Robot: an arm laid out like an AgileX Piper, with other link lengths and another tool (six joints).
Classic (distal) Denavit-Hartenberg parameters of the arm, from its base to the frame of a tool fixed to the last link. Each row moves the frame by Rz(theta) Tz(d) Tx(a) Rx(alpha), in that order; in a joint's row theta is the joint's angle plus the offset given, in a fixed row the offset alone. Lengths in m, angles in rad.
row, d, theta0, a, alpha
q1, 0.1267, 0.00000, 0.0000, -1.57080
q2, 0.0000, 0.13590, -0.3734, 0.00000
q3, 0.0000, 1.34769, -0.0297, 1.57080
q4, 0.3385, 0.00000, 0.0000, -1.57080
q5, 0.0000, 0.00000, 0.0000, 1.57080
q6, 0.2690, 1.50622, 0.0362, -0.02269
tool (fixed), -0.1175, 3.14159, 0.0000, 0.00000
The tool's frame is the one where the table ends.
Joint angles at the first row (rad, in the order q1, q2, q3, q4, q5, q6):
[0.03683 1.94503 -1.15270 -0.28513 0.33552 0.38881]
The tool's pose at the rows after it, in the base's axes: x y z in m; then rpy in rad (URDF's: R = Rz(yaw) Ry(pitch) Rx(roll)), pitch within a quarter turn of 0, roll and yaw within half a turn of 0:
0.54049 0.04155 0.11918 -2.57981 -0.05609 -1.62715
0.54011 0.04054 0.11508 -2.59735 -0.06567 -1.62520
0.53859 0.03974 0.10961 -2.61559 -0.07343 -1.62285
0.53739 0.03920 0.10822 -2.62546 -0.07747 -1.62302
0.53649 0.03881 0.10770 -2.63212 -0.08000 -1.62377
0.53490 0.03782 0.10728 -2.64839 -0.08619 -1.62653
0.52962 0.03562 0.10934 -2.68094 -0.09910 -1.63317
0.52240 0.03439 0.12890 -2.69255 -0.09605 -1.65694
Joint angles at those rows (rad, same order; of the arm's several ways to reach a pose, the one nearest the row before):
[0.03682 1.96004 -1.16555 -0.28869 0.34265 0.38878]
[0.03682 1.96850 -1.17062 -0.29529 0.35825 0.38879]
[0.03682 1.97697 -1.17061 -0.30061 0.36907 0.38880]
[0.03682 1.97825 -1.17062 -0.30237 0.37837 0.38880]
[0.03682 1.97825 -1.17062 -0.30319 0.38557 0.38902]
[0.03683 1.97826 -1.17365 -0.30402 0.40625 0.38903]
[0.03682 1.96947 -1.17486 -0.30509 0.45184 0.38904]
[0.03682 1.92540 -1.17399 -0.28597 0.50864 0.38903]

